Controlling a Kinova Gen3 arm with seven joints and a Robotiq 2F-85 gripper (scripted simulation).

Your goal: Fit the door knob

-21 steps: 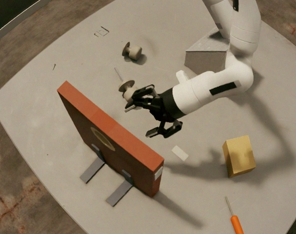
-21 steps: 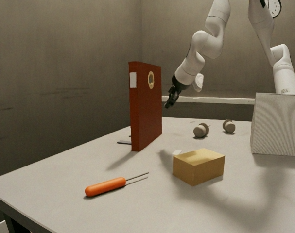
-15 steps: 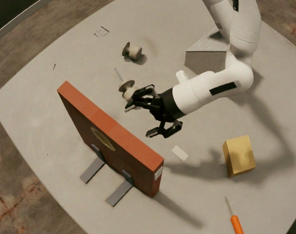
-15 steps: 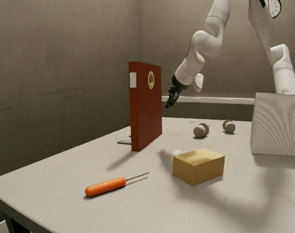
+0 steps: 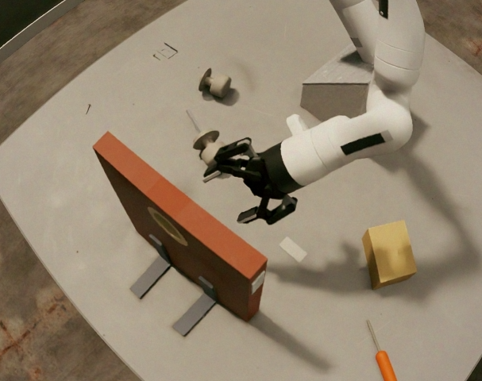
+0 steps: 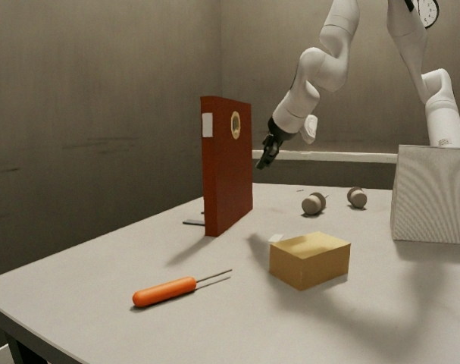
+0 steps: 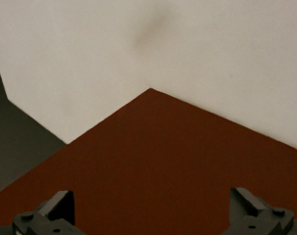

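Right now my hand is 19 cm to the left of the door knob, 16 cm above it and 10 cm past it. Round my hand: tan box 26 cm to the left, 22 cm behind, 16 cm below; then orange screwdriver 42 cm to the left, 18 cm below, 5 cm behind; then white slip 19 cm below, 10 cm to the left, 8 cm behind.
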